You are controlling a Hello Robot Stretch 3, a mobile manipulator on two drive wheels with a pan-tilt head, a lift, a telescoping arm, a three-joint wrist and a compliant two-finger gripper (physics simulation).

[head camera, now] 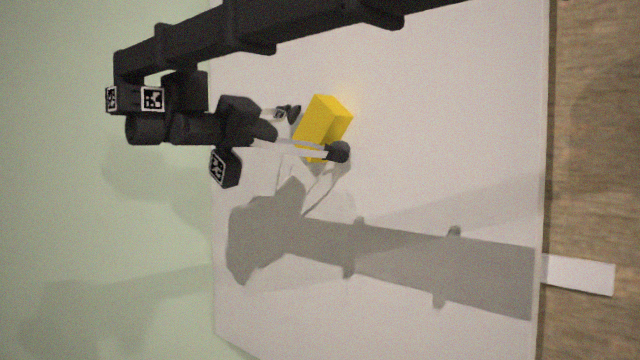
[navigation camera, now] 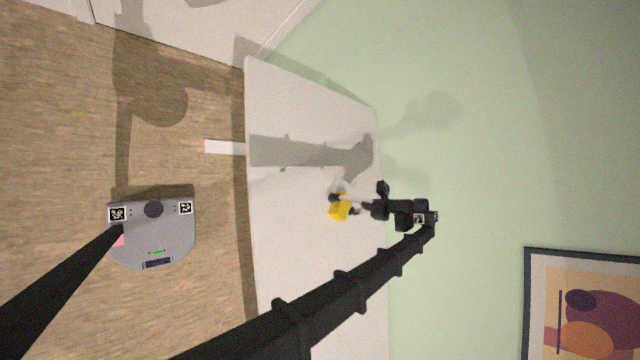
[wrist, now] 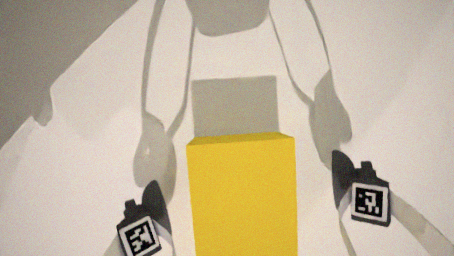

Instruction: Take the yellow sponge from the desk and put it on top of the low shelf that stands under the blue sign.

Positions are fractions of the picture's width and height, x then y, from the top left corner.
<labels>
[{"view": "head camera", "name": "my gripper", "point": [0.51, 0.37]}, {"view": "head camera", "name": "yellow sponge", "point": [0.51, 0.34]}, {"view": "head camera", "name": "white desk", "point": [0.67, 0.65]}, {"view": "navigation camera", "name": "white desk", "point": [0.48, 0.39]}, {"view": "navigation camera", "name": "framed picture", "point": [0.89, 0.83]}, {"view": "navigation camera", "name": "white door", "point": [0.36, 0.11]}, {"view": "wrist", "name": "my gripper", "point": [0.55, 0.73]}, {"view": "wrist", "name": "yellow sponge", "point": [0.53, 0.73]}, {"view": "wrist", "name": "white desk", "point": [0.23, 0.41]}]
</labels>
